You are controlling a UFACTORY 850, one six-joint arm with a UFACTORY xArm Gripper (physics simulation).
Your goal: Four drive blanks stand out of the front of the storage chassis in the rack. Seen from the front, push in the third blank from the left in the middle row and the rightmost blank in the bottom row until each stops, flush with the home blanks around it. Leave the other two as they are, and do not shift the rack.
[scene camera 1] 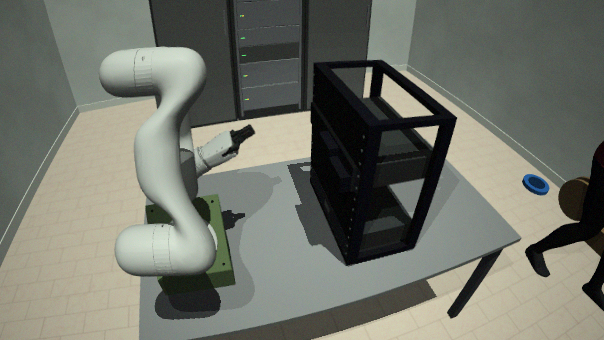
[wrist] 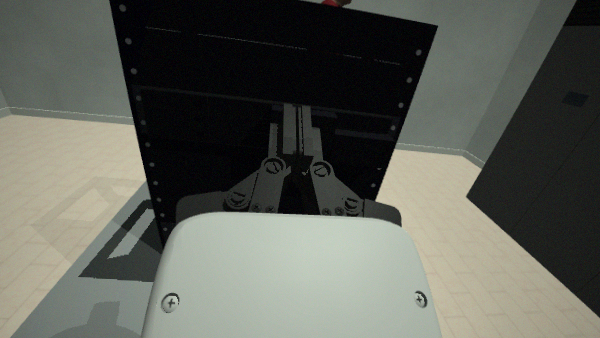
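Observation:
The dark rack (scene camera 1: 415, 120) (wrist: 407, 67) stands upright on the table, its front toward the arm. The storage chassis (wrist: 210, 125) fills its middle. In the scene view an upper protruding blank (scene camera 1: 328, 141) and a lower protruding block (scene camera 1: 341, 167) stand out of the front; single blanks are hard to separate there. In the wrist view a faint raised blank (wrist: 325, 115) shows just right of the fingertips and a wider raised strip (wrist: 365, 134) farther right. Rows and depths are too dark to tell. My gripper (scene camera 1: 250, 129) (wrist: 293, 121) is shut and empty, apart from the rack front; its fingers hide part of the chassis.
The grey table (scene camera 1: 280, 260) (wrist: 55, 305) carries the rack and the arm's green base (scene camera 1: 225, 250). Tall dark cabinets (scene camera 1: 200, 75) (wrist: 540, 165) stand behind. A person's dark legs (scene camera 1: 565, 232), a blue ring (scene camera 1: 526, 189) and a brown round object (scene camera 1: 572, 197) are beyond the table at right.

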